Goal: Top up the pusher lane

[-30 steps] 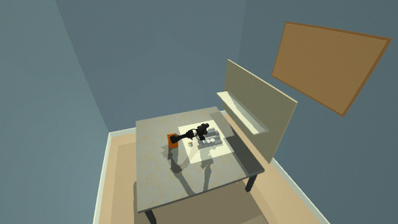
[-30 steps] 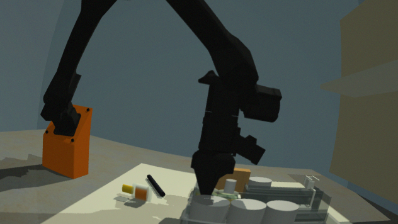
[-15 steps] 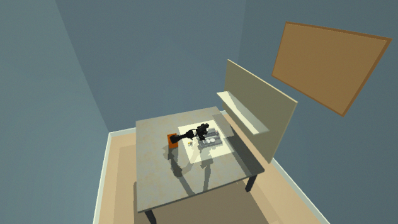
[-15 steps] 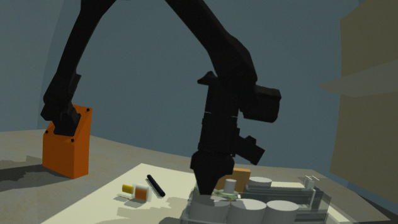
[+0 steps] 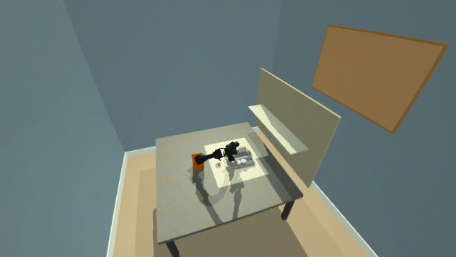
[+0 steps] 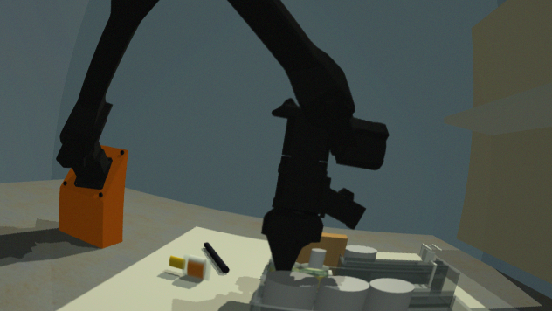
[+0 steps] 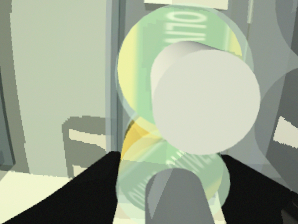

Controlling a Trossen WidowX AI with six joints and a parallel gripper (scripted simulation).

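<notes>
Now: gripper tip 6 cm short of the tan box, 12 cm to the right of it and 1 cm below it. From my gripper tip the other things lie so: red mark: 23 cm ahead, 2 cm to the left, 4 cm above; clear plastic lane rack: 15 cm ahead, 2 cm to the left, 1 cm below; dark pen: 11 cm behind, 12 cm to the left, 2 cm below.
</notes>
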